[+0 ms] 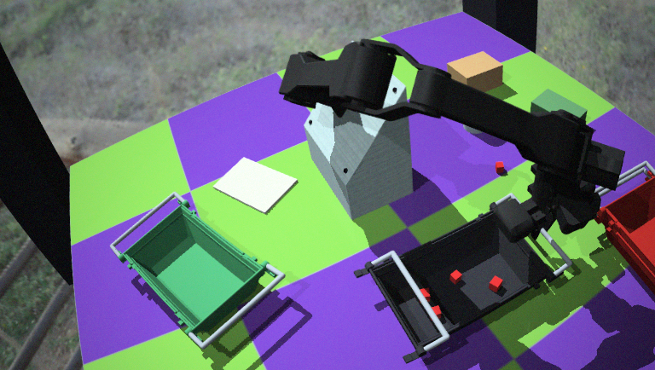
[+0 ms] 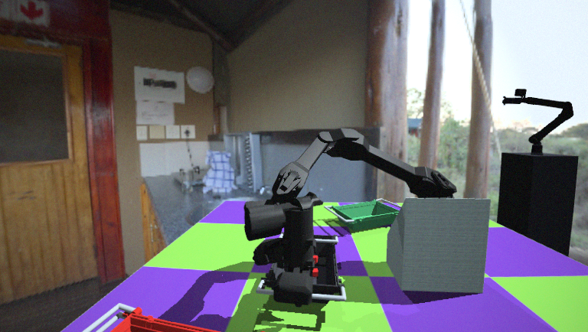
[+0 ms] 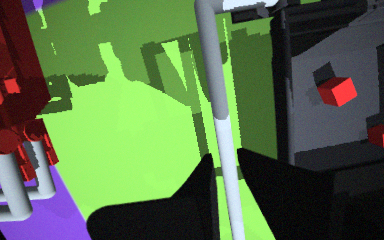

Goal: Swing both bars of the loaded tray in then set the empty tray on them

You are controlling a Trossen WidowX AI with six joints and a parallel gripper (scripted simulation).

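My gripper tip is now 55 cm to the left of the green tray and 22 cm past it. Round my gripper tip: dark green block 29 cm to the left, 26 cm behind, 2 cm below; orange box 48 cm behind, 19 cm to the left, 1 cm below; grey cylinder 35 cm behind, 9 cm to the left, 1 cm below.
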